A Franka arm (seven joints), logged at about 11 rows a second.
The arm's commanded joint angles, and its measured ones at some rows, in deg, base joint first. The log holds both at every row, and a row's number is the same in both.
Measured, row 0: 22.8 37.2 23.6 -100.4 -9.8 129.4 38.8
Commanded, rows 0 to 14: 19.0 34.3 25.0 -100.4 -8.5 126.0 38.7; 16.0 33.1 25.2 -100.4 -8.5 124.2 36.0; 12.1 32.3 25.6 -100.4 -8.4 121.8 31.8; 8.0 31.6 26.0 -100.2 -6.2 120.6 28.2; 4.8 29.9 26.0 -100.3 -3.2 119.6 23.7; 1.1 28.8 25.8 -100.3 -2.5 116.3 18.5; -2.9 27.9 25.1 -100.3 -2.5 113.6 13.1; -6.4 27.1 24.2 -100.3 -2.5 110.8 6.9; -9.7 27.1 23.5 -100.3 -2.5 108.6 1.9; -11.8 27.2 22.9 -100.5 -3.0 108.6 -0.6; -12.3 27.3 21.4 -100.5 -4.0 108.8 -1.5; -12.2 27.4 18.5 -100.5 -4.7 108.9 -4.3; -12.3 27.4 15.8 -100.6 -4.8 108.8 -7.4; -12.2 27.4 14.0 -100.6 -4.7 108.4 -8.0; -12.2 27.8 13.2 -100.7 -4.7 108.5 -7.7
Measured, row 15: -12.7 28.3 14.4 -100.0 -4.3 108.8 -7.2
